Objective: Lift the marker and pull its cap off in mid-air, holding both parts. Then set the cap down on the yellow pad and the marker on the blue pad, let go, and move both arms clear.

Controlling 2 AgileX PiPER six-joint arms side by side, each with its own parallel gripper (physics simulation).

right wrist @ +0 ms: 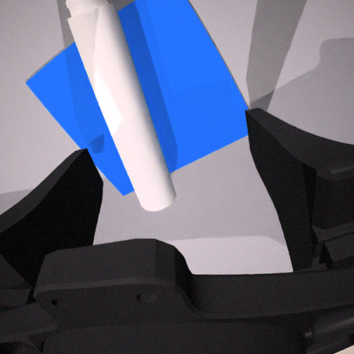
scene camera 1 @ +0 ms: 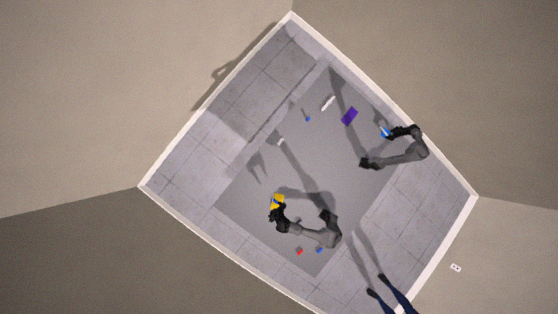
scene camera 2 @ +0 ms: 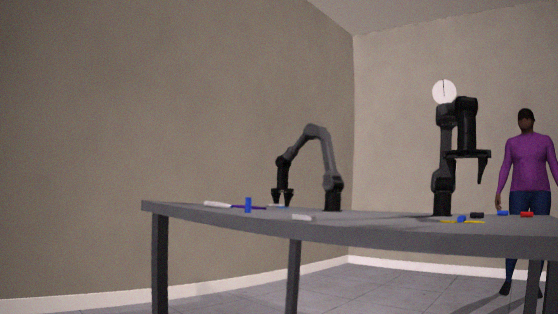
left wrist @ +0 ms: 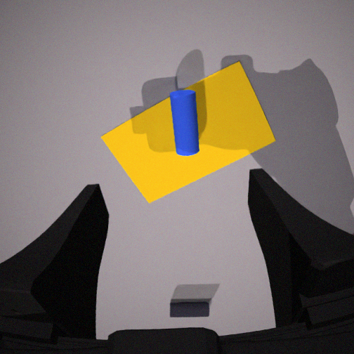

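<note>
The blue cap (scene camera 1: 275,201) (scene camera 2: 461,219) (left wrist: 185,122) lies on its side on the yellow pad (scene camera 2: 477,222) (left wrist: 150,175). My left gripper (scene camera 2: 466,175) (left wrist: 175,193) is open and empty, above the table near that pad, apart from the cap. The white marker body (scene camera 2: 275,205) (right wrist: 120,105) lies slantwise across the blue pad (right wrist: 200,85), its near end past the pad's edge. My right gripper (scene camera 2: 281,202) (right wrist: 168,147) is open, low over the table, with its fingers on either side of the marker's near end. The marker's far tip is cut off in the right wrist view.
A purple pad (scene camera 1: 349,116), another white pen-like piece (scene camera 1: 328,103) (scene camera 2: 217,204), an upright blue cylinder (scene camera 1: 307,119) (scene camera 2: 248,205) and a white block (scene camera 1: 280,142) (scene camera 2: 303,217) are on the table. Red (scene camera 2: 526,214), blue (scene camera 2: 502,213) and black (scene camera 2: 477,215) pieces lie near the left arm.
</note>
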